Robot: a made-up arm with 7 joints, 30 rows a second.
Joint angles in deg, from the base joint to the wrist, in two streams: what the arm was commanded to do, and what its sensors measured. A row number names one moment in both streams.
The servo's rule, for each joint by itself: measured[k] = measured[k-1] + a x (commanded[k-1-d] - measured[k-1]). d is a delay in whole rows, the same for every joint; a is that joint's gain. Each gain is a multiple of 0.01, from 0.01 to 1. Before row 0 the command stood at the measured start. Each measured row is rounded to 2 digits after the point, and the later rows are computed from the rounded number. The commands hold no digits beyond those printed.
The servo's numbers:
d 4
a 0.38 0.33 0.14 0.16 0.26 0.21 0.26
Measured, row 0: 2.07, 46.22, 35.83, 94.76, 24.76, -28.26, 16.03
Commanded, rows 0 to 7: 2.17, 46.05, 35.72, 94.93, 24.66, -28.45, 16.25; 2.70, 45.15, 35.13, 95.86, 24.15, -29.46, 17.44; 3.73, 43.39, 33.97, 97.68, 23.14, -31.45, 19.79; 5.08, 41.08, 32.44, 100.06, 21.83, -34.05, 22.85; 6.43, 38.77, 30.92, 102.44, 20.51, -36.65, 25.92; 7.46, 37.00, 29.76, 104.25, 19.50, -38.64, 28.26; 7.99, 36.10, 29.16, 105.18, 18.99, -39.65, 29.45; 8.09, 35.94, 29.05, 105.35, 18.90, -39.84, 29.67
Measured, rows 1 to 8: 2.07, 46.22, 35.83, 94.76, 24.76, -28.26, 16.03; 2.07, 46.22, 35.83, 94.76, 24.76, -28.26, 16.03; 2.07, 46.22, 35.83, 94.76, 24.76, -28.26, 16.03; 2.07, 46.22, 35.83, 94.76, 24.76, -28.26, 16.03; 2.11, 46.16, 35.81, 94.79, 24.73, -28.30, 16.09; 2.33, 45.83, 35.71, 94.96, 24.58, -28.54, 16.44; 2.86, 45.02, 35.47, 95.40, 24.21, -29.15, 17.31; 3.70, 43.72, 35.05, 96.15, 23.59, -30.18, 18.75
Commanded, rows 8 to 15: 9.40, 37.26, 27.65, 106.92, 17.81, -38.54, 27.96; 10.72, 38.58, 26.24, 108.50, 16.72, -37.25, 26.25; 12.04, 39.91, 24.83, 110.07, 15.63, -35.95, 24.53; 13.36, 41.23, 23.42, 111.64, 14.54, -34.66, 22.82; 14.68, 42.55, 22.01, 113.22, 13.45, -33.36, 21.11; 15.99, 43.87, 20.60, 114.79, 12.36, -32.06, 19.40; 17.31, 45.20, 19.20, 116.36, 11.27, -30.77, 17.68; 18.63, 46.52, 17.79, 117.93, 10.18, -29.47, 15.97
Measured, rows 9 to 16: 4.74, 42.09, 34.47, 97.16, 22.79, -31.54, 20.61; 5.77, 40.41, 33.81, 98.29, 21.93, -33.03, 22.60; 6.61, 38.99, 33.16, 99.39, 21.17, -34.42, 24.38; 7.17, 37.98, 32.58, 100.34, 20.58, -35.56, 25.76; 8.02, 37.74, 31.89, 101.39, 19.86, -36.19, 26.33; 9.05, 38.02, 31.10, 102.53, 19.04, -36.41, 26.31; 10.19, 38.64, 30.22, 103.74, 18.15, -36.31, 25.85; 11.39, 39.49, 29.27, 105.00, 17.21, -35.96, 25.06
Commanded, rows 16 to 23: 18.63, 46.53, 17.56, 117.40, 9.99, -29.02, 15.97; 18.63, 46.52, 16.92, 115.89, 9.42, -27.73, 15.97; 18.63, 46.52, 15.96, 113.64, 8.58, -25.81, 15.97; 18.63, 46.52, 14.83, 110.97, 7.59, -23.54, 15.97; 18.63, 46.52, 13.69, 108.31, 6.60, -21.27, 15.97; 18.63, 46.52, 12.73, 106.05, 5.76, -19.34, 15.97; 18.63, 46.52, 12.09, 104.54, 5.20, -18.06, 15.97; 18.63, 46.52, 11.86, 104.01, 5.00, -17.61, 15.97
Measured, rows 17 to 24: 12.64, 40.50, 28.25, 106.32, 16.23, -35.41, 24.03; 13.91, 41.61, 27.18, 107.68, 15.22, -34.71, 22.83; 15.20, 42.79, 26.06, 109.07, 14.19, -33.88, 21.49; 16.50, 44.02, 24.90, 110.49, 13.15, -32.95, 20.05; 17.31, 44.85, 23.87, 111.60, 12.33, -32.12, 18.99; 17.81, 45.40, 22.90, 112.29, 11.57, -31.20, 18.20; 18.12, 45.77, 21.93, 112.51, 10.79, -30.07, 17.62; 18.31, 46.02, 20.94, 112.26, 9.96, -28.70, 17.19
